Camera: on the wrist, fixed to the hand. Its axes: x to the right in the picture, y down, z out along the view.
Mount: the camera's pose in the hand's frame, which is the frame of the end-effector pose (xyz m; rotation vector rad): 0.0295 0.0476 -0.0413 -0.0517 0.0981 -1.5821
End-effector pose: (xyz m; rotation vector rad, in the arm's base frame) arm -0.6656 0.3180 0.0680 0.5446 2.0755 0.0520
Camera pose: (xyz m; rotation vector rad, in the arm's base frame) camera -0.6955 0.3799 0.0786 -1.2089 2.0398 -0.7755
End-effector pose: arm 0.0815 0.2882 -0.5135 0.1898 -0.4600 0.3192
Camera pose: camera 0.1069 0.3506 -0.5310 0.4245 -0.1162 -1.2262
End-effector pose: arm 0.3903 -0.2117 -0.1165 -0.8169 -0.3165 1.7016
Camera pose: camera 0.3796 -0.2070 -0.1851 -0.3992 -0.6874 0.1688
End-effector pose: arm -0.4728 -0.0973 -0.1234 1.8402 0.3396 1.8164
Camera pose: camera -0.5201 -0.1134 -0.0750 0.7939 1.2786 0.7136
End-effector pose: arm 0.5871 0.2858 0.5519 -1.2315 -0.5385 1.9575
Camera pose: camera 0.5988 0.2770 0.4839 -0.4935 -1.0509 0.5235
